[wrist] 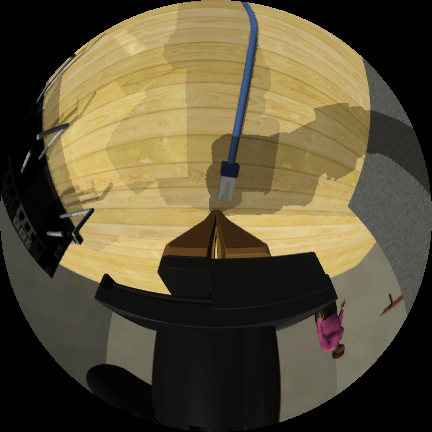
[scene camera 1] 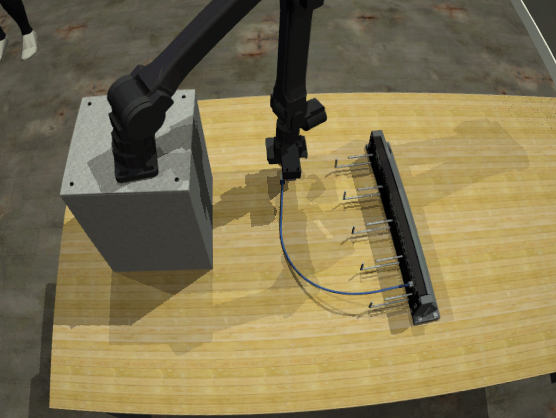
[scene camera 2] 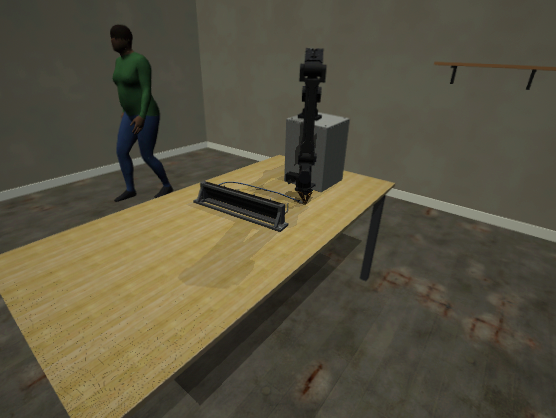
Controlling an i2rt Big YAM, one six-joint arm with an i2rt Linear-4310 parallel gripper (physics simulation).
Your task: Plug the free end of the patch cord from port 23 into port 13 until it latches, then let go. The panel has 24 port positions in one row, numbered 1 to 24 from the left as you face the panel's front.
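Frame: origin at the arm's base, x left, y down, z back, level; centimetres.
Where they show: gripper, between the fingertips: [wrist: 215,215] [scene camera 2: 304,203]; arm's base, origin of its link: [scene camera 1: 135,155].
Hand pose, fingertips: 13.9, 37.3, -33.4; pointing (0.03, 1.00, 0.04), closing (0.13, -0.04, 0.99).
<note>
Each offset is from my fingertips to the top centre of the thing, as dx, dy, dz. "pt": to the spot under its first point. Level surfaces: height alone.
A blue patch cord [scene camera 1: 286,250] [wrist: 245,90] curves over the table from the panel's near end in scene camera 1 to its free end. The free plug @(-2.6, -0.6, +1.2) [wrist: 226,187] has a clear tip and a dark blue boot, and lies just beyond my fingertips in the wrist view. My gripper [wrist: 215,215] [scene camera 2: 304,202] is shut with its tips together and nothing between them. The black patch panel @(-23.6, -9.5, -20.7) [scene camera 1: 400,220] [scene camera 2: 241,202] [wrist: 37,200] stands on the table; one cord end is plugged in near the panel's near end in scene camera 1. Port numbers are too small to read.
Several metal cable hooks @(pt -23.8, -1.2, -15.7) [scene camera 1: 367,229] stick out from the panel's front toward the arm. The arm stands on a grey box [scene camera 1: 150,230] [scene camera 2: 334,150] on the wooden table @(dy +0.5) [scene camera 1: 250,370] [scene camera 2: 125,280]. A person in green [scene camera 2: 132,85] is beyond the table.
</note>
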